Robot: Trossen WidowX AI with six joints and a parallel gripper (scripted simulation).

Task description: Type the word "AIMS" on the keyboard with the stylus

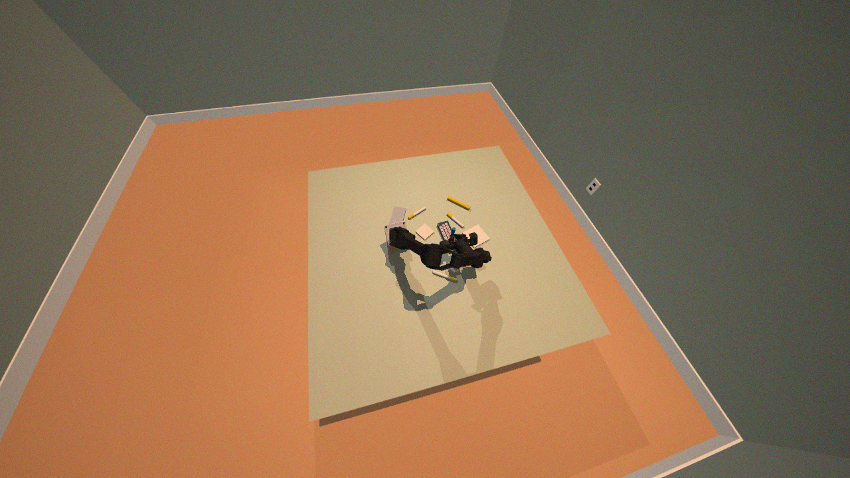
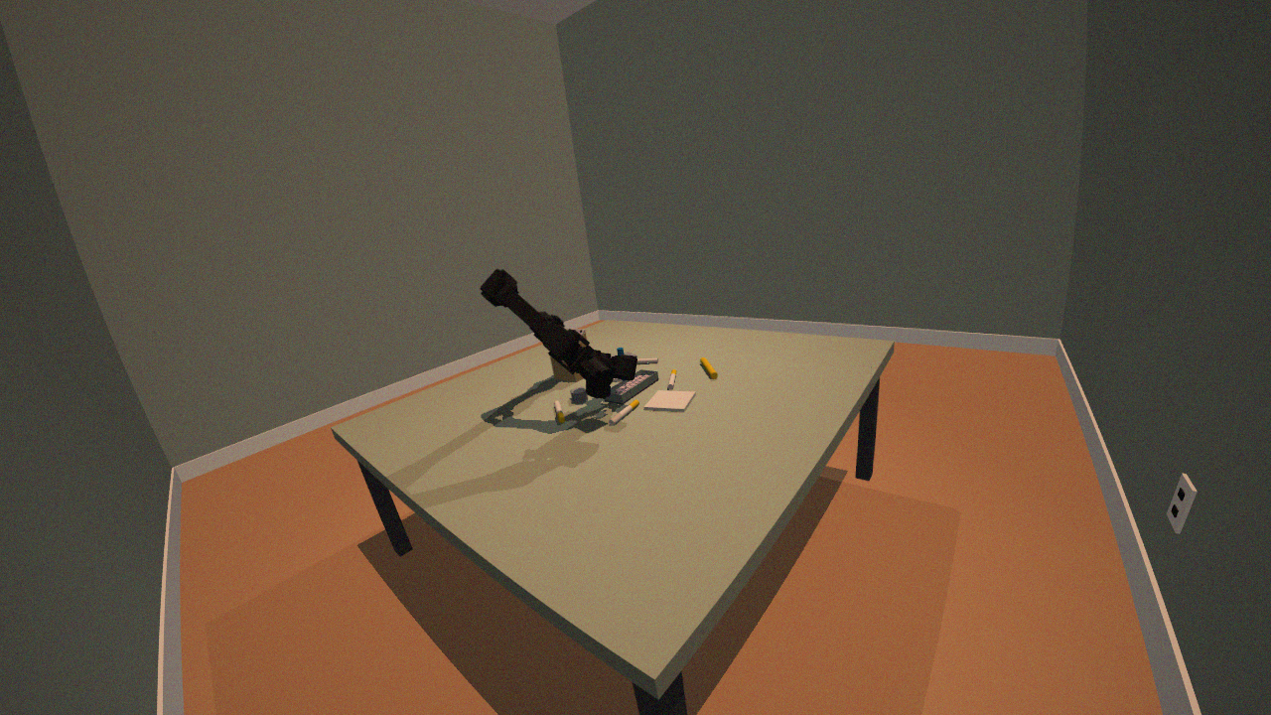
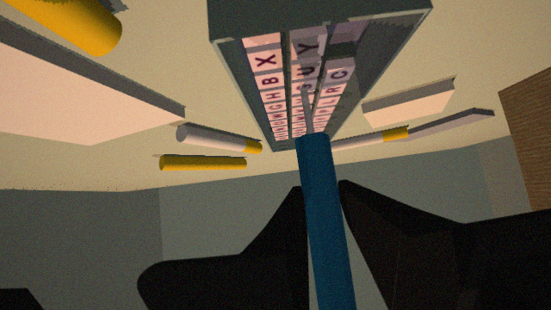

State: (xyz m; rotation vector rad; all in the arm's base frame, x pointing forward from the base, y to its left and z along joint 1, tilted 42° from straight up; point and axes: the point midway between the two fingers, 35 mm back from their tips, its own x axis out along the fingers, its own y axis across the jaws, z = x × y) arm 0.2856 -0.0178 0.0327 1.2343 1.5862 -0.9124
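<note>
Now: the blue stylus 1 cm below my gripper tip. The rest, counted from my gripper tip: grey stylus tip 5 cm below; small grey block 10 cm behind, 9 cm to the right, 6 cm below; yellow stick 25 cm to the left, 10 cm ahead, 6 cm below.
</note>
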